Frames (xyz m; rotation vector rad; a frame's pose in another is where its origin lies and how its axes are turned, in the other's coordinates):
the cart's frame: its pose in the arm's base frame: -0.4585 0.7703 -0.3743 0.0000 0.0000 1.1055
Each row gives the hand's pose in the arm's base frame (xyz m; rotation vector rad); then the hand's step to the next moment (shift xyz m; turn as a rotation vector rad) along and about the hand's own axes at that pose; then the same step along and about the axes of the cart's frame.
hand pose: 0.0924 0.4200 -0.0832 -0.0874 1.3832 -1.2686
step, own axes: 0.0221 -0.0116 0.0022 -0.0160 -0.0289 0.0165
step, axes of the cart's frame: -0.0243 0.0012 -0.0059 -0.0096 -0.0045 0.0354
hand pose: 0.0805 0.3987 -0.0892 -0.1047 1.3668 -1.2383
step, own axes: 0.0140 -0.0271 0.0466 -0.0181 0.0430 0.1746
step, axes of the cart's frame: -0.0360 -0.0356 0.0232 0.0107 -0.1770 0.0347
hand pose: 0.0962 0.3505 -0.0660 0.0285 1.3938 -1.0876
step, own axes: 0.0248 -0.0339 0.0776 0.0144 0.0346 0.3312
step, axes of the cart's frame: -0.0560 -0.0653 0.0196 -0.0455 -0.3257 0.0541
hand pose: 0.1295 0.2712 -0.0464 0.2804 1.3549 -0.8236
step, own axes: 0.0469 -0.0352 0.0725 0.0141 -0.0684 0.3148
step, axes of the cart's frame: -0.0635 -0.0660 -0.0173 -0.1366 -0.2813 0.0787
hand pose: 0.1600 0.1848 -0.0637 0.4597 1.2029 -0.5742
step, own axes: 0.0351 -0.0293 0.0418 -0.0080 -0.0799 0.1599
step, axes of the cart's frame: -0.0391 -0.0428 -0.0218 -0.1128 -0.1283 0.0531
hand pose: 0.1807 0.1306 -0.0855 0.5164 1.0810 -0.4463
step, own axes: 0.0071 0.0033 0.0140 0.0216 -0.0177 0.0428
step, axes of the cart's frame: 0.0009 -0.0160 -0.0006 -0.0242 -0.0445 -0.0067
